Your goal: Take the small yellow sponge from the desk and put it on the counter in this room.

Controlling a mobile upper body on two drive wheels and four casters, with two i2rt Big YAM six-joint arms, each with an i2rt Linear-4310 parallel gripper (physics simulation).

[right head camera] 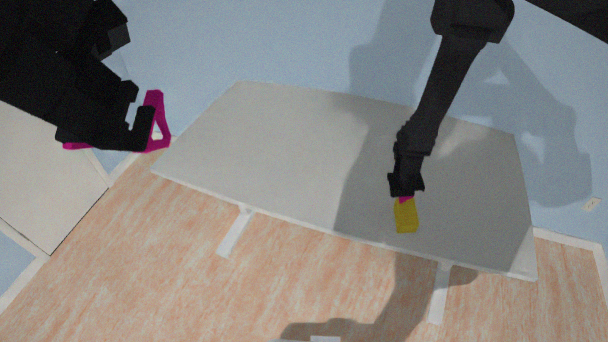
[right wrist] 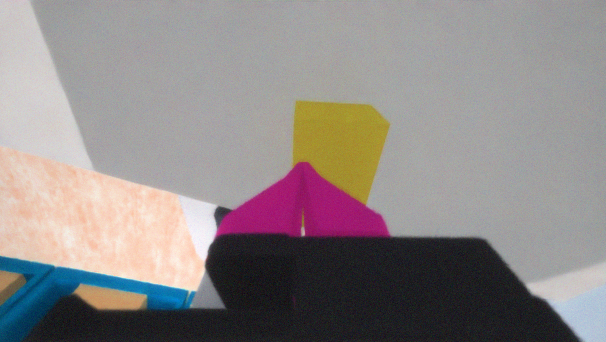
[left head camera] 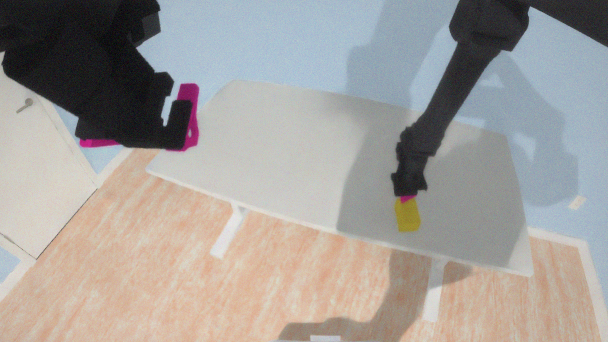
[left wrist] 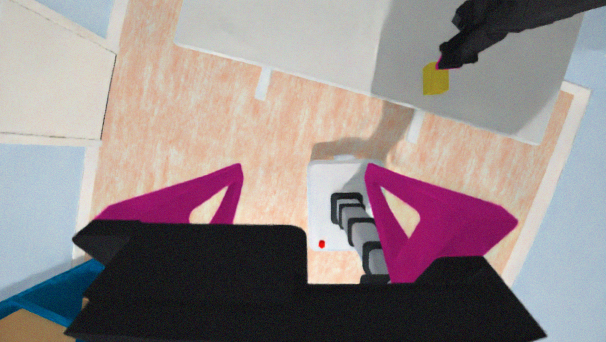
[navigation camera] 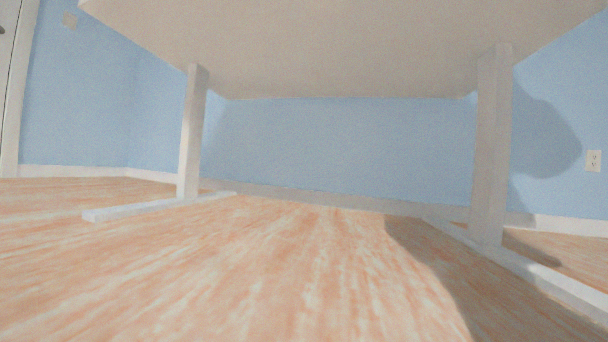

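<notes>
The yellow sponge lies on the white desk, near its front edge, in the shadow of the right arm. My right gripper is shut with its fingertips together and nothing between them. In the right wrist view its tips overlap the near part of the sponge; the height between them is hard to tell. My left gripper is open and empty, in the head views to the left of the desk. The counter is not recognisable in these views.
The desk stands on two white legs with long feet, near a blue wall. A pale door stands at the left. A blue-edged piece of furniture shows at the lower left of both wrist views.
</notes>
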